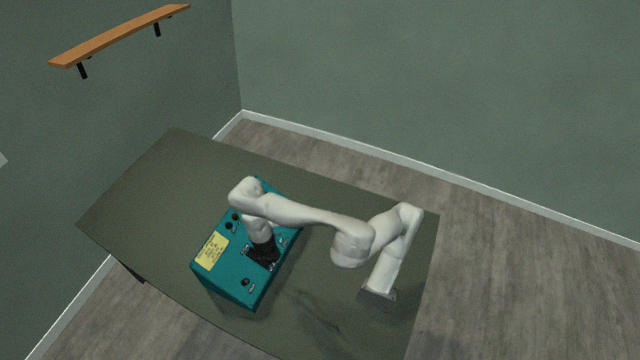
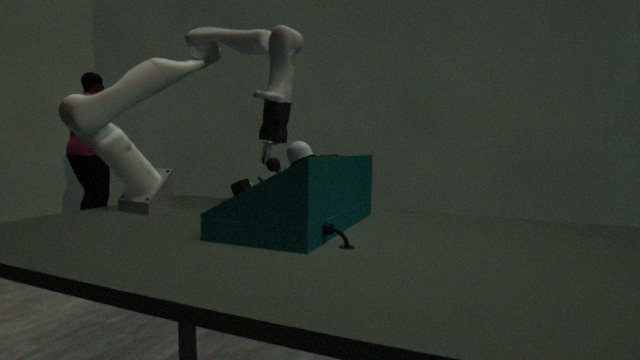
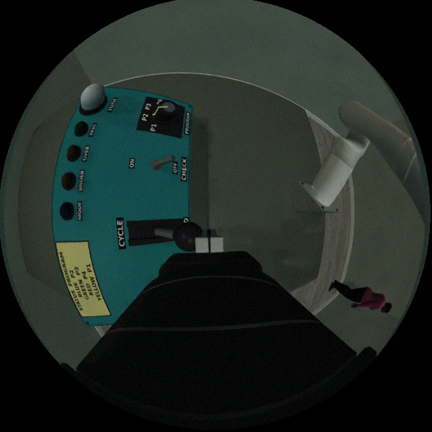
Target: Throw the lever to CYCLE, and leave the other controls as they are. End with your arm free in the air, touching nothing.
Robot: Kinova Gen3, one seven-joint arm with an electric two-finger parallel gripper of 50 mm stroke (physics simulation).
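Frame: origin at the arm's base, x down, y back, z left, level; centimetres.
Where they show: gripper, fingertip midpoint: (image 1: pixel 276 260) (image 2: pixel 265 163); arm's base, origin of the base link: (image 1: pixel 378 287) (image 2: pixel 147 184).
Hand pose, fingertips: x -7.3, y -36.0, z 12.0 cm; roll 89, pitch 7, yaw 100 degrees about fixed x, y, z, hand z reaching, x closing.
Things, the pixels of their top centre, and the offset from my fingertips. "pt": a spot on its surface instead.
- lever with a black ball knob, middle of its top: (image 2: pixel 273 157) dx -1.8, dy -2.7, dz +0.1 cm
- PROGRAM knob, middle of its top: (image 2: pixel 241 178) dx +2.4, dy -10.6, dz -23.1 cm
- STATUS dome, surface spot: (image 2: pixel 300 151) pt dx -3.8, dy -26.6, dz -24.4 cm
- yellow note, surface spot: (image 1: pixel 212 250) pt dx -1.1, dy -22.0, dz +10.9 cm
- cable, surface spot: (image 2: pixel 342 237) pt dx +13.7, dy -33.8, dz -19.3 cm
The teal console (image 1: pixel 227 279) (image 2: pixel 270 220) (image 3: pixel 107 192) carries a lever with a black ball knob (image 2: pixel 273 164) (image 3: pixel 187 236). Its slot (image 3: pixel 137 233) has the CYCLE label (image 3: pixel 120 233) at the far end. The lever leans to the opposite end, toward the robot base, where a label is mostly hidden. My gripper (image 2: pixel 264 161) (image 3: pixel 208 237) is shut and empty. Its fingertips are beside the ball knob on the robot-base side, very close; I cannot tell whether they touch. The CHECK toggle (image 3: pixel 163 161) leans to OFF. The PROGRAM knob (image 3: pixel 167 111) (image 2: pixel 241 187) is near the console's low edge.
The STATUS dome (image 2: pixel 300 151) (image 3: pixel 93 97) stands at the console's high edge, beside a row of small round lamps. A yellow note (image 1: pixel 212 250) (image 3: pixel 82 280) lies on the panel. A cable (image 2: pixel 342 237) leaves the back. A person (image 2: pixel 90 150) (image 3: pixel 367 298) stands beyond the robot base.
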